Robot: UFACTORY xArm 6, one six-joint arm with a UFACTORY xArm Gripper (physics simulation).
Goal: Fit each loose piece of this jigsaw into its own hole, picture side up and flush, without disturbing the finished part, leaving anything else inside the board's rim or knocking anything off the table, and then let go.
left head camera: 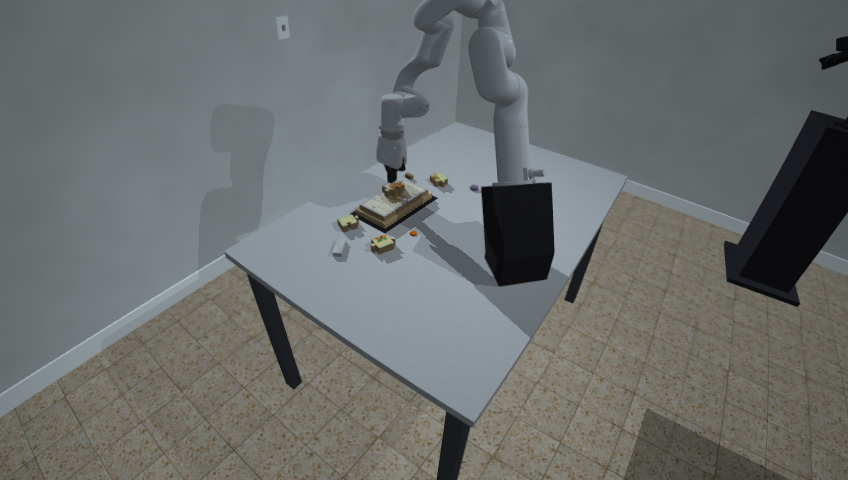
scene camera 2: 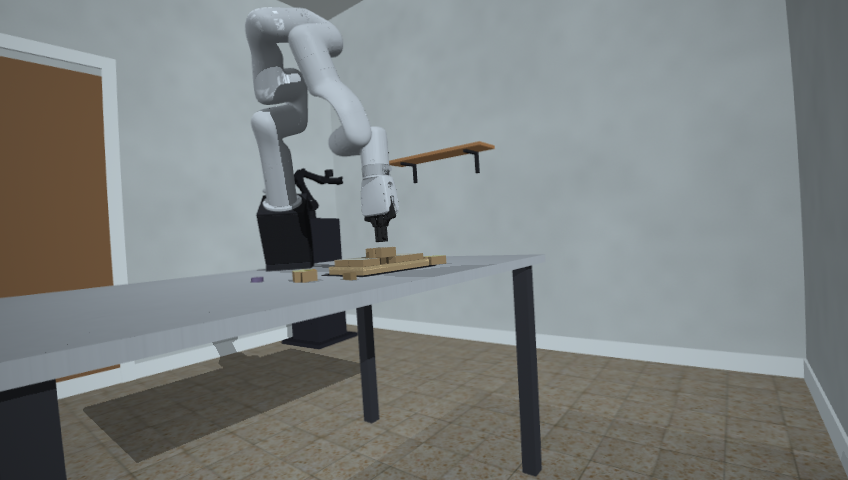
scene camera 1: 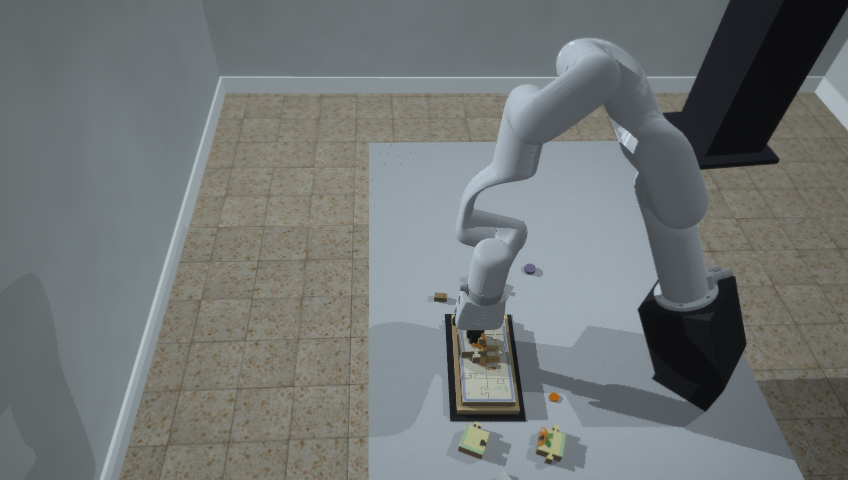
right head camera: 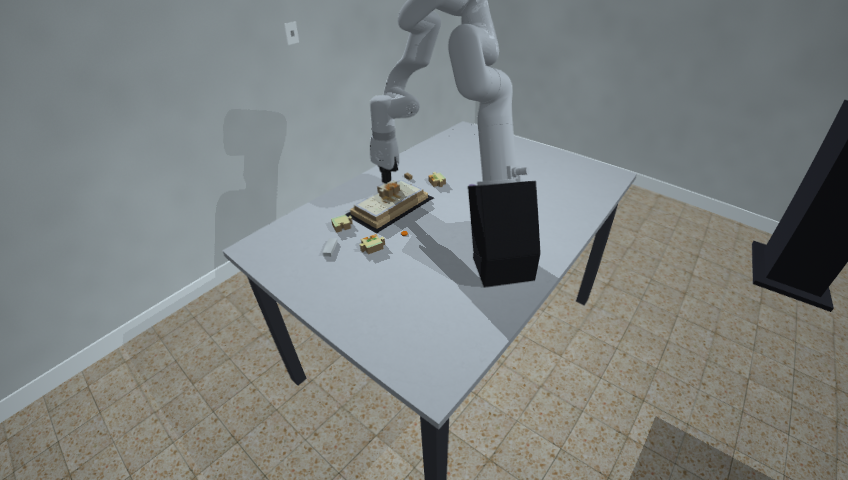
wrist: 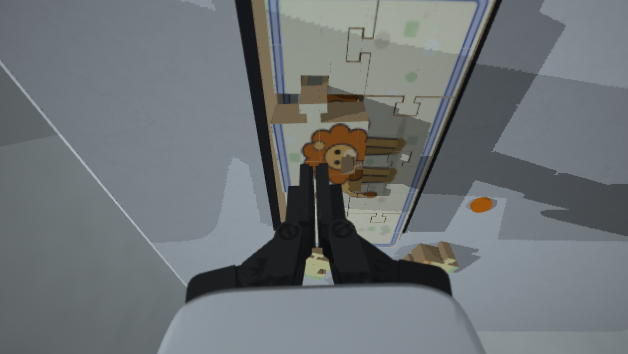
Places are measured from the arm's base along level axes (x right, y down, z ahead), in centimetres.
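Pixels of known places: gripper, fingertip midpoint: (left head camera: 392, 181) (scene camera 2: 381, 241) (scene camera 1: 472, 338) (right head camera: 386, 181) (wrist: 315, 181); arm's base at its link origin: (left head camera: 514, 184) (scene camera 2: 282, 203) (scene camera 1: 685, 292) (right head camera: 500, 183).
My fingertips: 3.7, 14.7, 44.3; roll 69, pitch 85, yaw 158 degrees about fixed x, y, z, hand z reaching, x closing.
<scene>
For each thing: its top centre in the pictures, then the offset to it from my fingertips, as dx, dy, dz. "spot": a spot on its surface instead.
- jigsaw board at a spot on its surface: (scene camera 1: 487, 409) spot: -14.7, +5.8, -0.8
- lion-face piece at its top centre: (wrist: 320, 163) (scene camera 1: 473, 341) (scene camera 2: 381, 247) (left head camera: 393, 185) (right head camera: 388, 185) +0.1, +1.6, -0.3
- small brown block at its top centre: (scene camera 2: 349, 272) (scene camera 1: 441, 295) (left head camera: 409, 174) +17.5, +6.4, +3.8
- orange disc at its top centre: (wrist: 482, 206) (scene camera 1: 554, 396) (left head camera: 413, 232) -12.9, +7.5, -16.9
- purple disc at its top centre: (scene camera 1: 530, 267) (left head camera: 474, 186) +23.9, +6.9, -21.4
- white block at its top centre: (left head camera: 339, 245) (right head camera: 329, 245) -31.6, +6.5, -2.0
The jigsaw board (left head camera: 385, 223) (scene camera 1: 487, 409) lies on the table. A lion-face piece (scene camera 2: 380, 252) (wrist: 295, 145) sits picture side up over the board's left side in the wrist view, raised well above the finished part; part of a dark gap shows beside it. My gripper (scene camera 2: 381, 239) (wrist: 315, 181) is shut and empty, its tips just above that piece. Three other pieces lie on the table: a yellow-green one (left head camera: 347, 222) (scene camera 1: 474, 440), one with orange and green picture parts (left head camera: 382, 243) (scene camera 1: 551, 444), and one (left head camera: 438, 178) (scene camera 2: 304, 275) past the board's other end.
A small brown block (left head camera: 408, 175) (scene camera 1: 440, 296) lies near the board's far end. An orange disc (left head camera: 413, 233) (scene camera 1: 554, 396) (wrist: 481, 204) lies beside the board, a purple disc (left head camera: 474, 187) (scene camera 1: 529, 268) farther off. A white block (left head camera: 340, 248) (right head camera: 330, 248) lies near two pieces.
</scene>
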